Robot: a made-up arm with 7 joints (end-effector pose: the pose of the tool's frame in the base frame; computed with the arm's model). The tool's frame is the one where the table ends.
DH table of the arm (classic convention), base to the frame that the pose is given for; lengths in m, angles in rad. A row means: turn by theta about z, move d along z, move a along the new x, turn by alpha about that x. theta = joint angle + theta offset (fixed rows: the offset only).
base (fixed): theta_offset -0.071  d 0  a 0  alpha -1.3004
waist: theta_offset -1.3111  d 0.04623  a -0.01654  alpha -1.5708
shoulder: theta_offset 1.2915  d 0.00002  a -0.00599  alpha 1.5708
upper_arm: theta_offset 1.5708  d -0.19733  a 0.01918  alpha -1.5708
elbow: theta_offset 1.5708  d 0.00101  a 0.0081  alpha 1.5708
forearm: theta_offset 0  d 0.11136  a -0.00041  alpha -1.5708
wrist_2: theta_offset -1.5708  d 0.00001  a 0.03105  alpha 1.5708
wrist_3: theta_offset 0  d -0.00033  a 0  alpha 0
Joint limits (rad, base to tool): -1.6..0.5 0..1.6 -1.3..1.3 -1.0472..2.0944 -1.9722..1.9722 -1.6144..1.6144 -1.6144..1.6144
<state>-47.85 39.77 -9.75 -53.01 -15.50 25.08 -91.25</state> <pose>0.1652 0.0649 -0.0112 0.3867 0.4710 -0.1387 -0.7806</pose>
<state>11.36 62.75 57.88 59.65 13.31 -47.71 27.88</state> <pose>0.0045 0.3617 -0.0761 0.6654 0.5669 -0.0564 0.4825</pose>
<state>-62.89 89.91 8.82 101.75 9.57 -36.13 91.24</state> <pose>0.1052 0.3660 0.0317 0.1961 0.3331 -0.2785 0.8792</pose>
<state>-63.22 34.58 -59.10 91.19 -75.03 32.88 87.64</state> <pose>0.2569 0.1864 -0.1830 0.4243 0.3807 0.3929 0.7216</pose>
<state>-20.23 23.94 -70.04 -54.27 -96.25 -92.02 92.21</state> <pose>0.0767 0.0226 -0.1303 0.3316 -0.6864 0.5493 0.3424</pose>
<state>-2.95 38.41 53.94 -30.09 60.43 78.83 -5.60</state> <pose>0.0486 0.2475 -0.0583 0.4779 0.3342 0.2479 0.7736</pose>
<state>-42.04 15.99 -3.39 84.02 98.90 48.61 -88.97</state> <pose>0.1943 0.1365 -0.2631 0.1953 0.2674 0.9238 -0.1920</pose>
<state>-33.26 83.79 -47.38 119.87 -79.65 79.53 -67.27</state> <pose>0.0050 0.3453 -0.0257 0.6528 -0.5256 0.2752 0.4709</pose>
